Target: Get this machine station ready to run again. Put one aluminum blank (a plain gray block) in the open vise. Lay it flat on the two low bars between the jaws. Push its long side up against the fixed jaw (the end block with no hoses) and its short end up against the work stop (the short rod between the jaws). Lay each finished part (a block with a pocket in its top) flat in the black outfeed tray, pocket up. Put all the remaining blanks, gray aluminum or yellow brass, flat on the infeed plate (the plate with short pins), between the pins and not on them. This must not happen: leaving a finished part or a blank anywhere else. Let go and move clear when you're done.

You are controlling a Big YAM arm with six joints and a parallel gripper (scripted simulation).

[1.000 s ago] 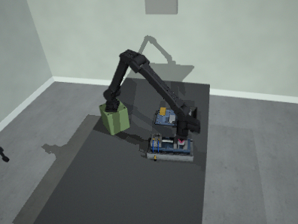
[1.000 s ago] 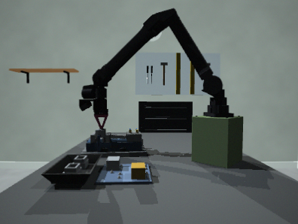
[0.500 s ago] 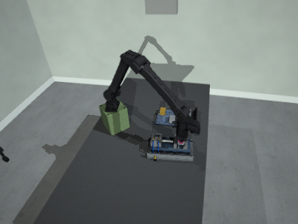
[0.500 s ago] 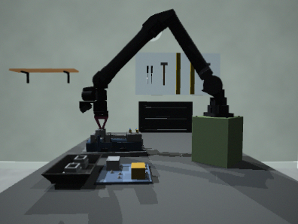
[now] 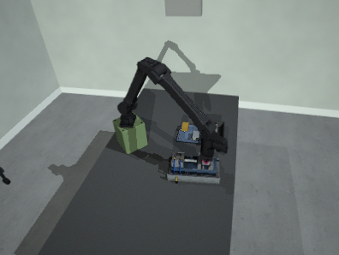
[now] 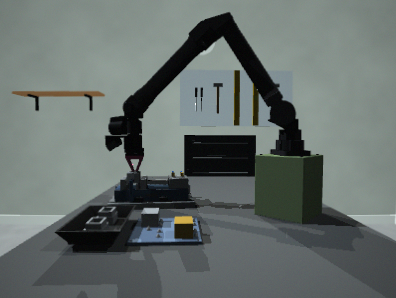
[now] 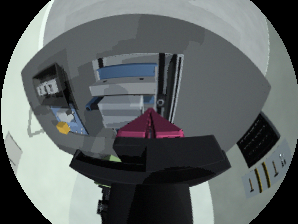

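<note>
The gray aluminum blank lies 4 cm to the left of my hand and 1 cm below it. From my hand the other things lie so: vise (7 cm behind, 5 cm to the left, 7 cm below); then yellow brass blank (14 cm behind, 43 cm to the left, 8 cm below).
</note>
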